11 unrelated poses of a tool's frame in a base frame.
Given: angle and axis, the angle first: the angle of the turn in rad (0 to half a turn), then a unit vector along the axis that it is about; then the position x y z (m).
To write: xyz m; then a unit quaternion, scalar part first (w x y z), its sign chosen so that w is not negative. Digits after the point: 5 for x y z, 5 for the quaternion.
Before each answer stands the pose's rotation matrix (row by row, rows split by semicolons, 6 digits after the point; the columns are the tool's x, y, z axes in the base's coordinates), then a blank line. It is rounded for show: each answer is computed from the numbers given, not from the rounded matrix.
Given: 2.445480, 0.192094, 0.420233, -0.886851, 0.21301, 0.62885, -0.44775
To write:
-0.702126 0.711351 -0.031612; -0.426017 -0.455236 -0.781838; -0.570552 -0.535481 0.622680

0.21301, 0.62885, -0.44775, 0.34107, 0.18058, 0.39503, -0.83367
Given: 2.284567, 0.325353, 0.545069, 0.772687, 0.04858, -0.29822, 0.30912
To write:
-0.479532 -0.290631 0.827999; 0.877515 -0.163080 0.450968; 0.003965 0.942835 0.333235

0.04858, -0.29822, 0.30912, 0.41552, 0.29594, 0.49579, 0.70282
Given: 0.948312, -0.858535, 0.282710, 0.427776, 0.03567, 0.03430, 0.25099
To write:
0.890378 -0.448739 0.076555; 0.246340 0.616380 0.747926; -0.382810 -0.647078 0.659353

0.03567, 0.03430, 0.25099, 0.88968, -0.39200, 0.12908, 0.19532
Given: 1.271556, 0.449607, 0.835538, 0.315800, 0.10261, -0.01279, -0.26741
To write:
0.437349 -0.036846 0.898537; 0.566686 0.787115 -0.243549; -0.698278 0.615704 0.365124

0.10261, -0.01279, -0.26741, 0.80461, 0.26698, 0.49615, 0.18752
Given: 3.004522, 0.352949, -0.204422, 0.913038, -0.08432, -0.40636, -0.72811
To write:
-0.742643 -0.268384 0.613557; -0.018865 -0.907436 -0.419767; 0.669422 -0.323312 0.668838

-0.08432, -0.40636, -0.72811, 0.06848, 0.35212, -0.20394, 0.91089
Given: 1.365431, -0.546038, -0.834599, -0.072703, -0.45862, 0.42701, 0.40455
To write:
0.441281 0.433965 -0.785459; 0.291615 0.758436 0.582868; 0.848665 -0.486260 0.208133

-0.45862, 0.42701, 0.40455, 0.77586, -0.34450, -0.52655, -0.04587
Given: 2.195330, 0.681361, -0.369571, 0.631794, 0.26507, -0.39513, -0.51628
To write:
0.150992 -0.911585 0.382381; 0.113484 -0.368274 -0.922765; 0.981999 0.182724 0.047844

0.26507, -0.39513, -0.51628, 0.45568, 0.60651, -0.32897, 0.56239
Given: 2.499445, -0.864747, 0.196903, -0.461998, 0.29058, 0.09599, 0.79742
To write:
0.545812 -0.029928 0.837373; -0.583325 -0.730992 0.354094; 0.601516 -0.681729 -0.416442

0.29058, 0.09599, 0.79742, 0.31559, -0.82056, 0.18684, -0.43839
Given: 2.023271, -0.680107, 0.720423, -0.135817, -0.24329, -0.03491, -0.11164
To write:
0.227574 -0.582023 0.780678; -0.826322 0.308723 0.471043; -0.515172 -0.752289 -0.410682

-0.24329, -0.03491, -0.11164, 0.53048, -0.57653, 0.61070, -0.11513
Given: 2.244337, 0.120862, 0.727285, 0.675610, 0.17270, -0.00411, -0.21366
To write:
-0.600038 -0.385339 0.701048; 0.670799 0.235119 0.703383; -0.435870 0.892319 0.117405

0.17270, -0.00411, -0.21366, 0.43373, 0.10890, 0.65532, 0.60875
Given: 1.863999, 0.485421, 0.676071, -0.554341, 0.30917, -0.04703, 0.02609
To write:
0.014717 0.953713 0.300358; -0.107654 0.300155 -0.947796; -0.994079 -0.018386 0.107088

0.30917, -0.04703, 0.02609, 0.59623, 0.38970, 0.54276, -0.44503
